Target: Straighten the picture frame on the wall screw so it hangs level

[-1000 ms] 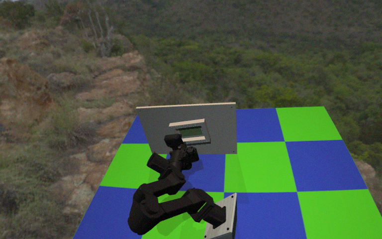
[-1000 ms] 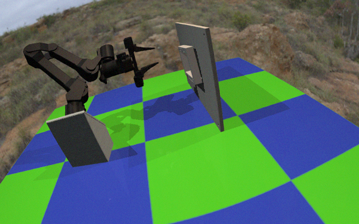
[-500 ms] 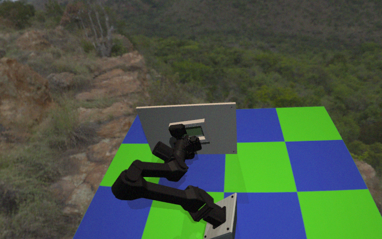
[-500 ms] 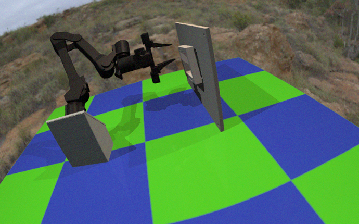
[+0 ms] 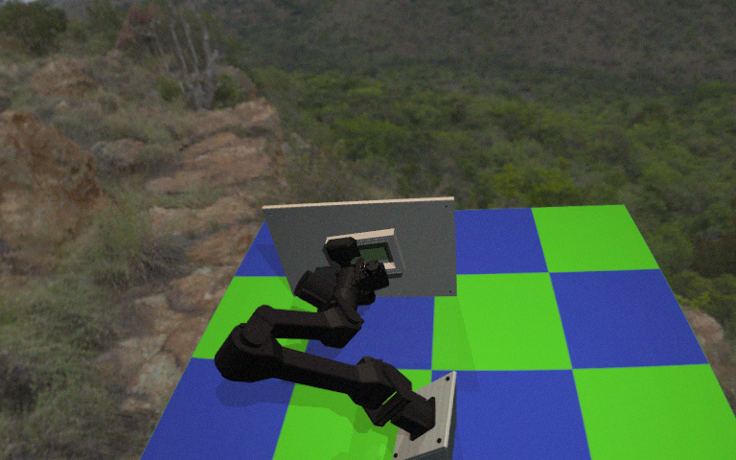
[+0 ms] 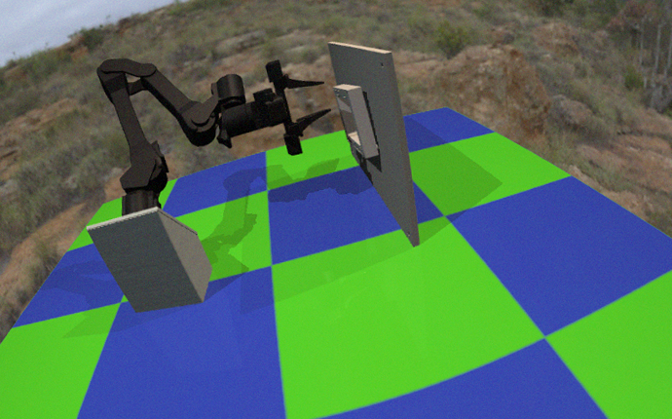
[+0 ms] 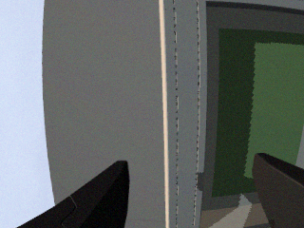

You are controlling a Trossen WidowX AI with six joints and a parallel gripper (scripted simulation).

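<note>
Now: gripper tip 5 cm short of the picture frame, 5 cm above it and 1 cm to the left of it. Round my gripper tip: wall panel (7 cm below, 6 cm ahead).
</note>
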